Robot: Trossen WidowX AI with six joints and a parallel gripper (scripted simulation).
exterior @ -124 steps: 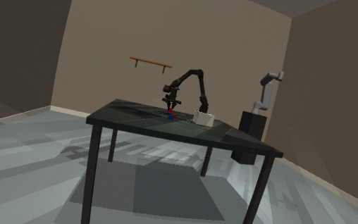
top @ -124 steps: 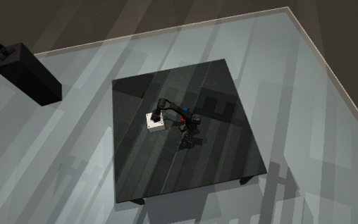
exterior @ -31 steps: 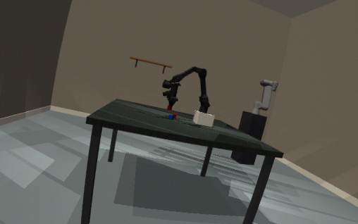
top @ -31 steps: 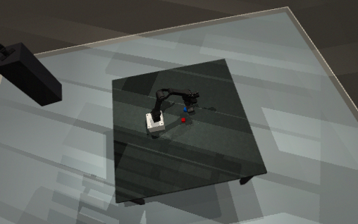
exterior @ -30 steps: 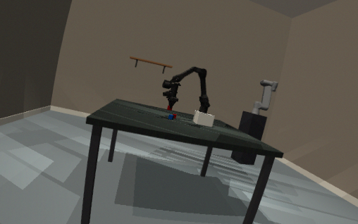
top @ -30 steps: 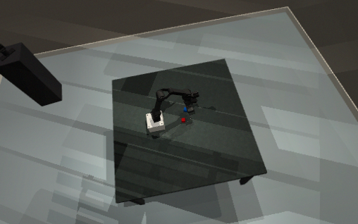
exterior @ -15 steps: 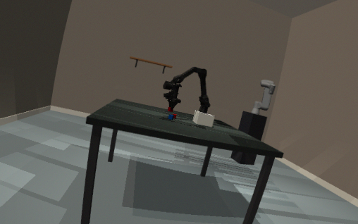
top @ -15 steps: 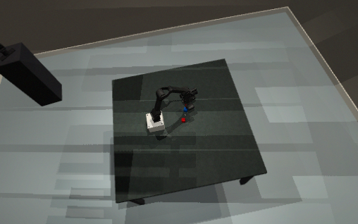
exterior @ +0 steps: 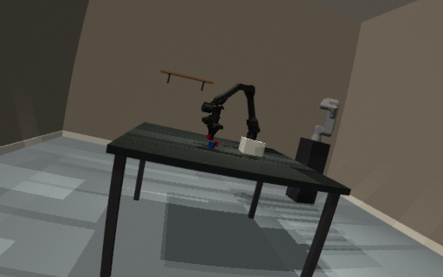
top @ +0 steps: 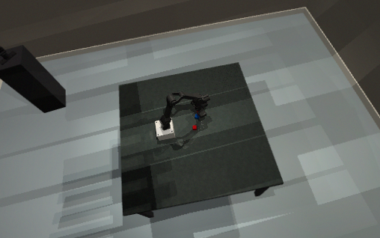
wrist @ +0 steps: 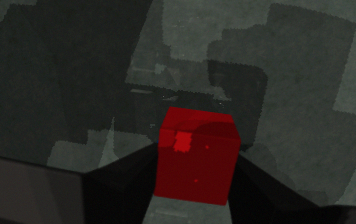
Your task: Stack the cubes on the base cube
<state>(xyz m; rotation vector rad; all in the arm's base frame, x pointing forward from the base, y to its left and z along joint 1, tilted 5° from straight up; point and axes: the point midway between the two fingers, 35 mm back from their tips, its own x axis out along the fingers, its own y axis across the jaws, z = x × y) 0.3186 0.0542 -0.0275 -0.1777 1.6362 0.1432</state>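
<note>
My gripper tip is now 2 cm past the blue cube and 5 cm above it.
</note>
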